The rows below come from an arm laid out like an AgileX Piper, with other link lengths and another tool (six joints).
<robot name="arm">
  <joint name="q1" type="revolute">
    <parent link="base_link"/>
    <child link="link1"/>
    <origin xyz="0 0 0.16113" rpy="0 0 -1.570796"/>
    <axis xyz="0 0 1"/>
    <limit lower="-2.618" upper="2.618"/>
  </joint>
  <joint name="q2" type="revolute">
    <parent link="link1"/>
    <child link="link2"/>
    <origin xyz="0 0 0" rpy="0 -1.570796 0"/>
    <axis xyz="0 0 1"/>
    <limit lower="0" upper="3.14"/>
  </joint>
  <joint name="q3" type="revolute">
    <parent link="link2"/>
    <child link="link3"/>
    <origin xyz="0.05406 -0.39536 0"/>
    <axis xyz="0 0 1"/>
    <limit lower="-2.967" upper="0"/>
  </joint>
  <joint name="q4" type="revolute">
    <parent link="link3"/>
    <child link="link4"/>
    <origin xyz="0.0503 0.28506 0" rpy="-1.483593 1.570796 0"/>
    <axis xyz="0 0 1"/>
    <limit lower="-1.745" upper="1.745"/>
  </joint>
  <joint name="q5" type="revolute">
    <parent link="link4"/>
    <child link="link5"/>
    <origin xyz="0 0 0" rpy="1.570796 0 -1.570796"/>
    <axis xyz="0 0 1"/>
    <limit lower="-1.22" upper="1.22"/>
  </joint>
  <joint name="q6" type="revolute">
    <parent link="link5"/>
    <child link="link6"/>
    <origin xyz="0 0.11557 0" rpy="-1.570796 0 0"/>
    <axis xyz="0 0 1"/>
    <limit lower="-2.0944" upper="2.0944"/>
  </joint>
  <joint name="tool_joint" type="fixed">
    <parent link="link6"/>
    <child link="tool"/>
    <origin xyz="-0.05 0.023 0.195" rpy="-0.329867 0 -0.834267"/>
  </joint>
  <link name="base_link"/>
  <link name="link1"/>
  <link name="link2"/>
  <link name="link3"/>
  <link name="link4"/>
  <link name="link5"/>
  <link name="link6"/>
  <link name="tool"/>
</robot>
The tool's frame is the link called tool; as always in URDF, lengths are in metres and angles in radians.
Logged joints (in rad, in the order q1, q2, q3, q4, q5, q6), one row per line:
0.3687 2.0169 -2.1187 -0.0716 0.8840 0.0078
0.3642 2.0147 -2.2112 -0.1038 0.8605 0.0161
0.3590 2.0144 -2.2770 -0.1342 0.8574 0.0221
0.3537 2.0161 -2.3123 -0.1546 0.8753 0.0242
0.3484 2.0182 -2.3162 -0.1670 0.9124 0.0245
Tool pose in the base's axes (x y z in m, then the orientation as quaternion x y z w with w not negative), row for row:
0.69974 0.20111 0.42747 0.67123 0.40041 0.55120 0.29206
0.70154 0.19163 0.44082 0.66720 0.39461 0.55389 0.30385
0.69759 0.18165 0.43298 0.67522 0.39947 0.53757 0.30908
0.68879 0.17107 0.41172 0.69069 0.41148 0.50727 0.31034
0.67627 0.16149 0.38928 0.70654 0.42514 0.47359 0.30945
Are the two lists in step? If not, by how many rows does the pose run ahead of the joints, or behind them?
The pose runs 2 rows ahead of the joints: the pose in row i belongs to the joints in row i + 2.
